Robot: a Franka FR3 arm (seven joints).
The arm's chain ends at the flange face. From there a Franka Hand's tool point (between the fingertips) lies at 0.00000 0.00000 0.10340 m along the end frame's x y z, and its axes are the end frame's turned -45 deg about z.
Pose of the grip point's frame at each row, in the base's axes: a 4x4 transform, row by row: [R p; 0 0 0 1], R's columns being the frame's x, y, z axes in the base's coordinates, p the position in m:
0.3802 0.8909 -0.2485 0.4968; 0.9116 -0.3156 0.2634 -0.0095; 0.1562 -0.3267 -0.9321 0.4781; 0 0 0 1
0.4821 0.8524 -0.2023 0.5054; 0.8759 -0.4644 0.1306 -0.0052; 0.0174 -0.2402 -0.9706 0.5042; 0 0 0 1
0.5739 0.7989 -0.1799 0.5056; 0.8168 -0.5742 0.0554 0.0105; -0.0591 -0.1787 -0.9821 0.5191; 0 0 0 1
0.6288 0.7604 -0.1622 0.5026; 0.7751 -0.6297 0.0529 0.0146; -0.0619 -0.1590 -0.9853 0.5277; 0 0 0 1
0.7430 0.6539 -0.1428 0.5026; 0.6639 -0.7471 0.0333 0.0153; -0.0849 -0.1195 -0.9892 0.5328; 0 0 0 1
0.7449 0.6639 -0.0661 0.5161; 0.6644 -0.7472 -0.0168 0.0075; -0.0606 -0.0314 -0.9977 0.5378; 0 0 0 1
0.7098 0.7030 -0.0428 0.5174; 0.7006 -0.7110 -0.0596 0.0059; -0.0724 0.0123 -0.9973 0.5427; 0 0 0 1
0.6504 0.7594 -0.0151 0.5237; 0.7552 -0.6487 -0.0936 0.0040; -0.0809 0.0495 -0.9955 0.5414; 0 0 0 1
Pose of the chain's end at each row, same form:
0.8988 0.3611 -0.2485 0.5225; 0.4214 -0.8678 0.2634 -0.0367; -0.1206 -0.3415 -0.9321 0.5745; 0 0 0 1
0.9436 0.2618 -0.2023 0.5263; 0.2910 -0.9477 0.1306 -0.0187; -0.1575 -0.1822 -0.9706 0.6046; 0 0 0 1
0.9707 0.1591 -0.1799 0.5242; 0.1715 -0.9836 0.0554 0.0048; -0.1681 -0.0846 -0.9821 0.6206; 0 0 0 1
0.9823 0.0931 -0.1622 0.5194; 0.1028 -0.9933 0.0529 0.0091; -0.1562 -0.0687 -0.9853 0.6296; 0 0 0 1
0.9878 -0.0630 -0.1428 0.5174; -0.0588 -0.9977 0.0333 0.0119; -0.1445 -0.0245 -0.9892 0.6351; 0 0 0 1
0.9962 -0.0573 -0.0661 0.5229; -0.0585 -0.9982 -0.0168 0.0092; -0.0651 0.0206 -0.9977 0.6410; 0 0 0 1
0.9990 -0.0048 -0.0428 0.5218; -0.0074 -0.9982 -0.0596 0.0121; -0.0425 0.0599 -0.9973 0.6458; 0 0 0 1
0.9969 0.0771 -0.0151 0.5253; 0.0753 -0.9927 -0.0936 0.0137; -0.0222 0.0922 -0.9955 0.6443; 0 0 0 1

